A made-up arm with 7 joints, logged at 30 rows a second.
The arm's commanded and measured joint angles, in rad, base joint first. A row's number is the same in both.
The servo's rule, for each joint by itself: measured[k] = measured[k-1] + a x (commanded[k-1-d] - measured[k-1]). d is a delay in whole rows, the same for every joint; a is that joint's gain. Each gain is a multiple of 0.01, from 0.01 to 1. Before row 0 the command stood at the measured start. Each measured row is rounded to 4 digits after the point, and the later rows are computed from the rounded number. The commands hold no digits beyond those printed.
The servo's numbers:
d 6
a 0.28 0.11 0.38 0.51 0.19 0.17 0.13
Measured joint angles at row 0: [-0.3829 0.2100 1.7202 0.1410 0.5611 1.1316 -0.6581]
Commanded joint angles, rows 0 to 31: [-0.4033 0.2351 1.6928 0.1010 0.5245 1.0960 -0.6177]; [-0.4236 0.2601 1.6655 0.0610 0.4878 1.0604 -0.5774]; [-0.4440 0.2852 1.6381 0.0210 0.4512 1.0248 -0.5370]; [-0.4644 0.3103 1.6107 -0.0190 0.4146 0.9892 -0.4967]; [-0.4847 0.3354 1.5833 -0.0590 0.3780 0.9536 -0.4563]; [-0.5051 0.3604 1.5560 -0.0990 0.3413 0.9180 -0.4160]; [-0.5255 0.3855 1.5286 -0.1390 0.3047 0.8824 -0.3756]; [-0.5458 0.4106 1.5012 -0.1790 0.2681 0.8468 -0.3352]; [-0.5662 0.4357 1.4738 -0.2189 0.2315 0.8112 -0.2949]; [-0.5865 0.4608 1.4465 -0.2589 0.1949 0.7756 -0.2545]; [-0.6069 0.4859 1.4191 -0.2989 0.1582 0.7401 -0.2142]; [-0.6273 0.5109 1.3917 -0.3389 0.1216 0.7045 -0.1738]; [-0.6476 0.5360 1.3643 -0.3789 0.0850 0.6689 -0.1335]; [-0.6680 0.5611 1.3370 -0.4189 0.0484 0.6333 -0.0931]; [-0.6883 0.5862 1.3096 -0.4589 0.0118 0.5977 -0.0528]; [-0.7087 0.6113 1.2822 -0.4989 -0.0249 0.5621 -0.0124]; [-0.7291 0.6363 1.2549 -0.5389 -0.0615 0.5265 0.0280]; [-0.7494 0.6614 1.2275 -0.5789 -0.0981 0.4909 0.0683]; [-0.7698 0.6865 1.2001 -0.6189 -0.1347 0.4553 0.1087]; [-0.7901 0.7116 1.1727 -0.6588 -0.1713 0.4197 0.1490]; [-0.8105 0.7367 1.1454 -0.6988 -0.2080 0.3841 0.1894]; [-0.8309 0.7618 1.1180 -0.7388 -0.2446 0.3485 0.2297]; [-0.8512 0.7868 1.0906 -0.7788 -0.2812 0.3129 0.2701]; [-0.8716 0.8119 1.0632 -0.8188 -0.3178 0.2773 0.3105]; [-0.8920 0.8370 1.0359 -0.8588 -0.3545 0.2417 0.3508]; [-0.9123 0.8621 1.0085 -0.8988 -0.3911 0.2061 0.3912]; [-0.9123 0.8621 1.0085 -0.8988 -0.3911 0.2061 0.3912]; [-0.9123 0.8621 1.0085 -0.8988 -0.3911 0.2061 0.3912]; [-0.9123 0.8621 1.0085 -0.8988 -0.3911 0.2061 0.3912]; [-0.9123 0.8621 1.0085 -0.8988 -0.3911 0.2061 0.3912]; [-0.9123 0.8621 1.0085 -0.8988 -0.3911 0.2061 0.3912]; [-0.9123 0.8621 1.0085 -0.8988 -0.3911 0.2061 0.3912]
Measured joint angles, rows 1 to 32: [-0.3829 0.2100 1.7202 0.1410 0.5611 1.1316 -0.6581]; [-0.3829 0.2100 1.7202 0.1410 0.5611 1.1316 -0.6581]; [-0.3829 0.2100 1.7202 0.1410 0.5611 1.1316 -0.6581]; [-0.3829 0.2100 1.7202 0.1410 0.5611 1.1316 -0.6581]; [-0.3829 0.2100 1.7202 0.1410 0.5611 1.1316 -0.6581]; [-0.3829 0.2100 1.7202 0.1410 0.5611 1.1316 -0.6581]; [-0.3886 0.2128 1.7098 0.1206 0.5541 1.1255 -0.6528]; [-0.3984 0.2180 1.6930 0.0902 0.5415 1.1144 -0.6430]; [-0.4112 0.2254 1.6721 0.0549 0.5243 1.0992 -0.6292]; [-0.4261 0.2347 1.6488 0.0172 0.5035 1.0805 -0.6120]; [-0.4425 0.2458 1.6239 -0.0217 0.4797 1.0589 -0.5918]; [-0.4600 0.2584 1.5981 -0.0611 0.4534 1.0349 -0.5689]; [-0.4783 0.2724 1.5717 -0.1008 0.4251 1.0090 -0.5438]; [-0.4972 0.2876 1.5449 -0.1407 0.3953 0.9814 -0.5167]; [-0.5165 0.3039 1.5179 -0.1806 0.3642 0.9525 -0.4879]; [-0.5361 0.3212 1.4908 -0.2205 0.3320 0.9224 -0.4576]; [-0.5559 0.3393 1.4636 -0.2605 0.2990 0.8914 -0.4260]; [-0.5759 0.3582 1.4363 -0.3005 0.2653 0.8596 -0.3932]; [-0.5960 0.3778 1.4089 -0.3405 0.2310 0.8272 -0.3594]; [-0.6162 0.3980 1.3816 -0.3805 0.1963 0.7942 -0.3248]; [-0.6364 0.4187 1.3542 -0.4205 0.1612 0.7608 -0.2894]; [-0.6566 0.4399 1.3268 -0.4605 0.1258 0.7270 -0.2534]; [-0.6769 0.4615 1.2995 -0.5005 0.0902 0.6929 -0.2168]; [-0.6972 0.4835 1.2721 -0.5405 0.0544 0.6586 -0.1797]; [-0.7175 0.5058 1.2447 -0.5805 0.0185 0.6240 -0.1422]; [-0.7378 0.5284 1.2173 -0.6204 -0.0176 0.5893 -0.1043]; [-0.7582 0.5513 1.1900 -0.6604 -0.0538 0.5544 -0.0661]; [-0.7786 0.5745 1.1626 -0.7004 -0.0901 0.5194 -0.0276]; [-0.7989 0.5979 1.1352 -0.7404 -0.1264 0.4843 0.0111]; [-0.8193 0.6214 1.1078 -0.7804 -0.1628 0.4491 0.0500]; [-0.8397 0.6451 1.0805 -0.8204 -0.1992 0.4138 0.0891]; [-0.8600 0.6690 1.0531 -0.8604 -0.2357 0.3785 0.1284]
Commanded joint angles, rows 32 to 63: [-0.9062 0.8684 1.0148 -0.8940 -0.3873 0.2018 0.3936]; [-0.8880 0.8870 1.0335 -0.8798 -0.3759 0.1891 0.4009]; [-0.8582 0.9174 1.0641 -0.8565 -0.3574 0.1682 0.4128]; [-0.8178 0.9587 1.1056 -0.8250 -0.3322 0.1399 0.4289]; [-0.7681 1.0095 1.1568 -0.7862 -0.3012 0.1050 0.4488]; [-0.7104 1.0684 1.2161 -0.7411 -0.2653 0.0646 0.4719]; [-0.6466 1.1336 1.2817 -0.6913 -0.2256 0.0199 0.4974]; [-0.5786 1.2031 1.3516 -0.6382 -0.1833 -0.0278 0.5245]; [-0.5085 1.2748 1.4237 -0.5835 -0.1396 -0.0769 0.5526]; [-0.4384 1.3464 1.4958 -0.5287 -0.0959 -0.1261 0.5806]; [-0.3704 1.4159 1.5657 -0.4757 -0.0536 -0.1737 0.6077]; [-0.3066 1.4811 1.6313 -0.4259 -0.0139 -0.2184 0.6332]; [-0.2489 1.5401 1.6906 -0.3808 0.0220 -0.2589 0.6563]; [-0.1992 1.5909 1.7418 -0.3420 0.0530 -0.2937 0.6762]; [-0.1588 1.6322 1.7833 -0.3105 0.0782 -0.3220 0.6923]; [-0.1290 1.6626 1.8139 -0.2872 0.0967 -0.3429 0.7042]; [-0.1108 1.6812 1.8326 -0.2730 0.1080 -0.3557 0.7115]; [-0.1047 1.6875 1.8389 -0.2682 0.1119 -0.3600 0.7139]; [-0.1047 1.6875 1.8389 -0.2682 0.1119 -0.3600 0.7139]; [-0.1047 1.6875 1.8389 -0.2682 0.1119 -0.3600 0.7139]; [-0.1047 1.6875 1.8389 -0.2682 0.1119 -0.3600 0.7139]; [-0.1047 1.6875 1.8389 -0.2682 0.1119 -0.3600 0.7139]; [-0.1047 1.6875 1.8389 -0.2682 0.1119 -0.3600 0.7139]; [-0.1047 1.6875 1.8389 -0.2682 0.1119 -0.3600 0.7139]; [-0.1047 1.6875 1.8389 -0.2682 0.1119 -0.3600 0.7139]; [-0.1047 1.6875 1.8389 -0.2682 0.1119 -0.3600 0.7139]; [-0.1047 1.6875 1.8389 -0.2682 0.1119 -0.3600 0.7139]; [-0.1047 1.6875 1.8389 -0.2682 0.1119 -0.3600 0.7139]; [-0.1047 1.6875 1.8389 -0.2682 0.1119 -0.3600 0.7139]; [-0.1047 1.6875 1.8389 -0.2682 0.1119 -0.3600 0.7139]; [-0.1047 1.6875 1.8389 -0.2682 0.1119 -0.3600 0.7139]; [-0.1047 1.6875 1.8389 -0.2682 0.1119 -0.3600 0.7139]
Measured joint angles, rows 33 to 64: [-0.8746 0.6902 1.0362 -0.8800 -0.2652 0.3492 0.1626]; [-0.8852 0.7091 1.0257 -0.8896 -0.2891 0.3249 0.1923]; [-0.8928 0.7259 1.0192 -0.8943 -0.3085 0.3047 0.2182]; [-0.8983 0.7409 1.0151 -0.8966 -0.3242 0.2879 0.2407]; [-0.9022 0.7542 1.0126 -0.8977 -0.3369 0.2740 0.2603]; [-0.9050 0.7661 1.0110 -0.8983 -0.3472 0.2625 0.2773]; [-0.9053 0.7774 1.0124 -0.8961 -0.3548 0.2522 0.2924]; [-0.9005 0.7895 1.0204 -0.8878 -0.3588 0.2415 0.3065]; [-0.8887 0.8036 1.0370 -0.8718 -0.3585 0.2290 0.3203]; [-0.8688 0.8207 1.0631 -0.8479 -0.3535 0.2139 0.3344]; [-0.8406 0.8415 1.0987 -0.8164 -0.3436 0.1954 0.3493]; [-0.8041 0.8665 1.1433 -0.7780 -0.3287 0.1732 0.3652]; [-0.7600 0.8959 1.1959 -0.7338 -0.3091 0.1471 0.3824]; [-0.7092 0.9297 1.2551 -0.6850 -0.2852 0.1174 0.4009]; [-0.6530 0.9677 1.3192 -0.6332 -0.2575 0.0844 0.4206]; [-0.5929 1.0094 1.3863 -0.5799 -0.2268 0.0486 0.4414]; [-0.5306 1.0541 1.4545 -0.5268 -0.1939 0.0108 0.4630]; [-0.4679 1.1011 1.5217 -0.4753 -0.1597 -0.0282 0.4851]; [-0.4066 1.1494 1.5859 -0.4271 -0.1252 -0.0674 0.5074]; [-0.3485 1.1980 1.6451 -0.3837 -0.0913 -0.1059 0.5293]; [-0.2954 1.2458 1.6976 -0.3464 -0.0591 -0.1426 0.5505]; [-0.2488 1.2916 1.7418 -0.3162 -0.0295 -0.1767 0.5705]; [-0.2102 1.3345 1.7763 -0.2942 -0.0034 -0.2071 0.5888]; [-0.1807 1.3733 1.8001 -0.2809 0.0185 -0.2331 0.6051]; [-0.1594 1.4079 1.8148 -0.2744 0.0362 -0.2547 0.6192]; [-0.1441 1.4387 1.8240 -0.2712 0.0506 -0.2726 0.6315]; [-0.1331 1.4661 1.8297 -0.2697 0.0622 -0.2875 0.6422]; [-0.1251 1.4905 1.8332 -0.2689 0.0716 -0.2998 0.6515]; [-0.1194 1.5122 1.8354 -0.2685 0.0793 -0.3100 0.6596]; [-0.1153 1.5315 1.8367 -0.2683 0.0855 -0.3185 0.6667]; [-0.1123 1.5487 1.8375 -0.2682 0.0905 -0.3256 0.6728]; [-0.1102 1.5640 1.8380 -0.2682 0.0946 -0.3314 0.6781]
